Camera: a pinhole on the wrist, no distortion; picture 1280 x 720 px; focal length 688.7 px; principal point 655.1 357.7 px. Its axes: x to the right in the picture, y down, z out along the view. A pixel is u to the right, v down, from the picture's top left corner.
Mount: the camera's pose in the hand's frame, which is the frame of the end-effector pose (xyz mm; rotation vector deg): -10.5 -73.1 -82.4 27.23 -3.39 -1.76
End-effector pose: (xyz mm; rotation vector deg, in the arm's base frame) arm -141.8 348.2 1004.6 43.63 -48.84 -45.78
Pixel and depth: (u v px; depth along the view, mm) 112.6 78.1 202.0
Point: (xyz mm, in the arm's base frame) -330.1 377.6 773.3
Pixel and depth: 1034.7 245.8 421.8
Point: -391.5 -44.5 914.3
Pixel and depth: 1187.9 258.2 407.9
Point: -349.6 -108.5 950.8
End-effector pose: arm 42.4 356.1 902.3 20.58 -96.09 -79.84
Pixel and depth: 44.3 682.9 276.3
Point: 7.4 656.2 724.8
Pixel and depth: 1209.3 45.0 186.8
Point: -142.0 222.7 745.6
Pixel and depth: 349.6 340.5 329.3
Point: -82.2 534.4 630.2
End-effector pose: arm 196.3 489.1 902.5 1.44 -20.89 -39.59
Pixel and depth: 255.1 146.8 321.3
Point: -194.0 409.6 928.8
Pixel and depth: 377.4 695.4 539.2
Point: -203.6 642.1 1283.6
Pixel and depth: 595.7 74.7 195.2
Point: 5.3 340.1 906.1
